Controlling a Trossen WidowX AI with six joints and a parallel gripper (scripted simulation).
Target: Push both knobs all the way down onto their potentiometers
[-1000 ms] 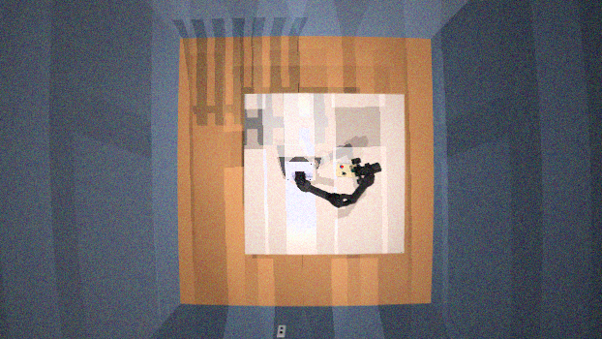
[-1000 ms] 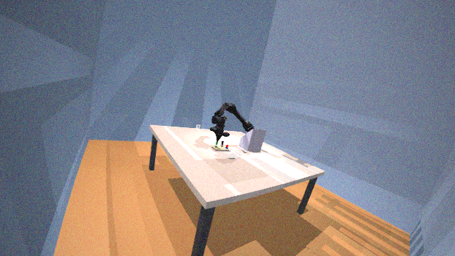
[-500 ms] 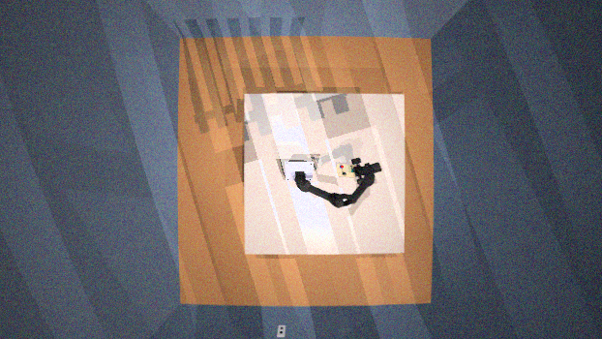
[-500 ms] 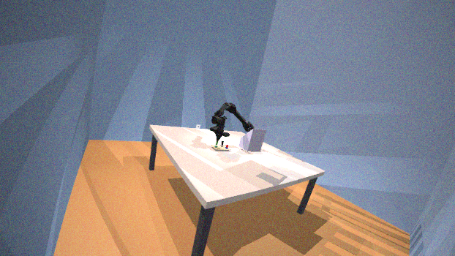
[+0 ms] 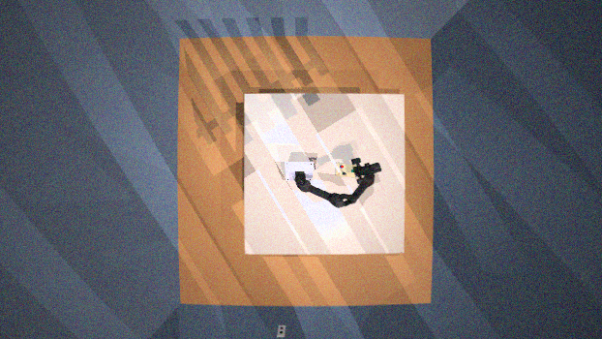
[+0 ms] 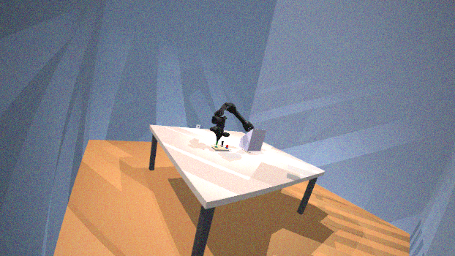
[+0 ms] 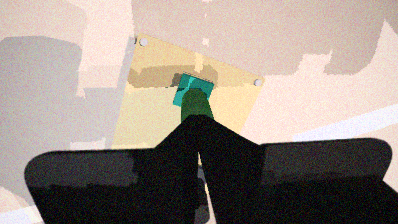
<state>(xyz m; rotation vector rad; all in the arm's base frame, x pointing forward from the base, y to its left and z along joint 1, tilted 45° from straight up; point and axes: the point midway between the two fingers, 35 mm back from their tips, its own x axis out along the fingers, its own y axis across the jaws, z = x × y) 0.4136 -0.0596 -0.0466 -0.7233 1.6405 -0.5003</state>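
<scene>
The dark green knob is 20 mm below my gripper tip.
</scene>
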